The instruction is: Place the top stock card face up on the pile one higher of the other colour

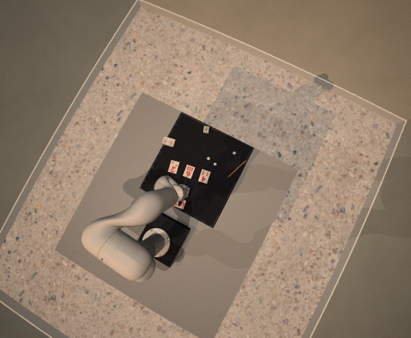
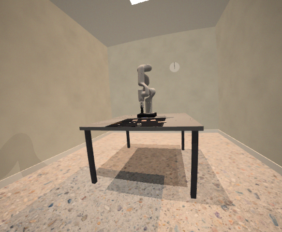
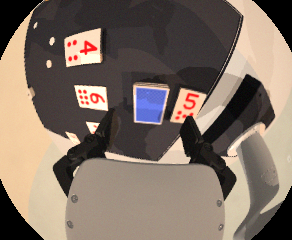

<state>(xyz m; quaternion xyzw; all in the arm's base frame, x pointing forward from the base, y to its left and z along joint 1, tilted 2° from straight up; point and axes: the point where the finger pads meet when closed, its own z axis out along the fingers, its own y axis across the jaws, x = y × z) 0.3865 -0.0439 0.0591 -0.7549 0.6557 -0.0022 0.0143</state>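
Now: hand 100 mm above the red 5 card, 90 mm past it and 20 mm to the right of it. From my hand the other things lie so: black card cloth: 190 mm ahead, 120 mm below; then thin wooden stick: 300 mm ahead, 260 mm to the right, 100 mm below; then small block: 470 mm ahead, 90 mm below, 50 mm to the left.
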